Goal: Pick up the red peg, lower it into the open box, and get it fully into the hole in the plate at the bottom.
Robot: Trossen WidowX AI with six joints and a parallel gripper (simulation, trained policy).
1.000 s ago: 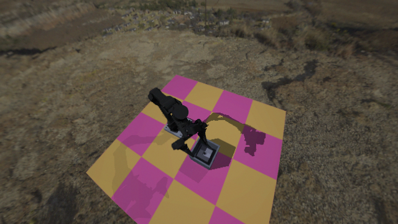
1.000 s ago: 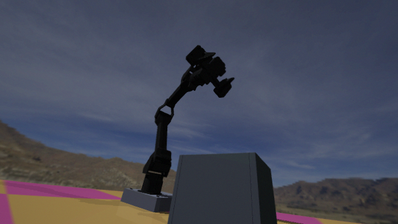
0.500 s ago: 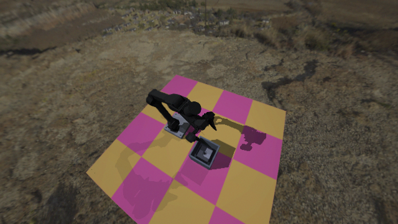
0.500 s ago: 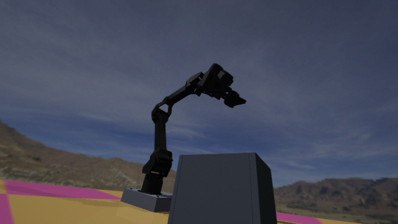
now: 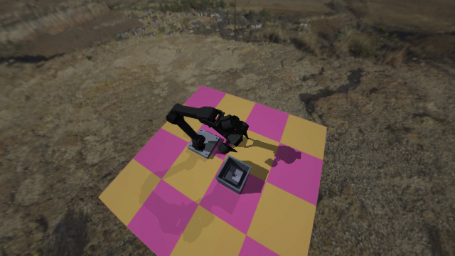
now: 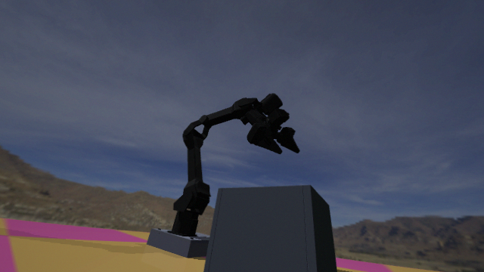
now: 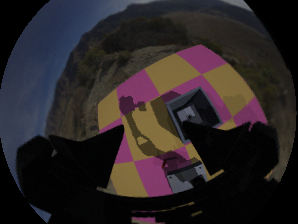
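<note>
Right now my gripper tip is 14 cm past the red peg, 10 cm to the right of it and 24 cm above it. Also, from my gripper tip: plate: 1 cm behind, 11 cm to the right, 24 cm below.
</note>
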